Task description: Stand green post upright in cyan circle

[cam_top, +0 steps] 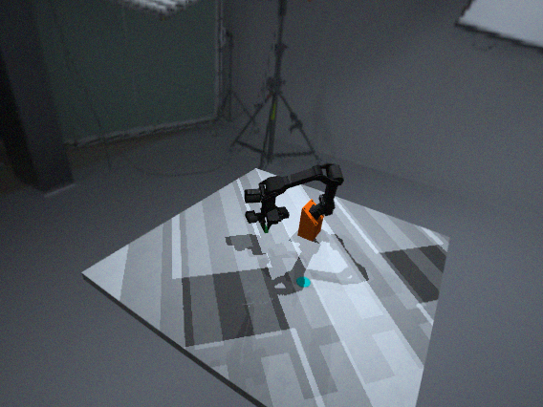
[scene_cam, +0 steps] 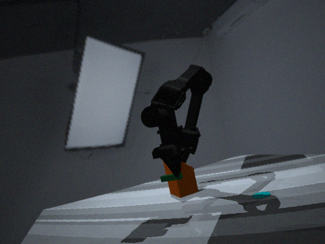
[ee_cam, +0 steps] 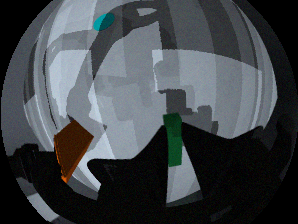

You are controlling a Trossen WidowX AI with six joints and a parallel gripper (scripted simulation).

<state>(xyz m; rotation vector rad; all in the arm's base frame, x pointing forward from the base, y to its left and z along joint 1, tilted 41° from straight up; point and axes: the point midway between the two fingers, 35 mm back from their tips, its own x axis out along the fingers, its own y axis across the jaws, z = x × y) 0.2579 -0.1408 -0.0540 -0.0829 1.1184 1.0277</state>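
The green post is 1 cm behind my gripper tip and 2 cm to the right of it. Also, from my gripper tip: cyan circle 9 cm ahead, 23 cm to the left, 13 cm below.
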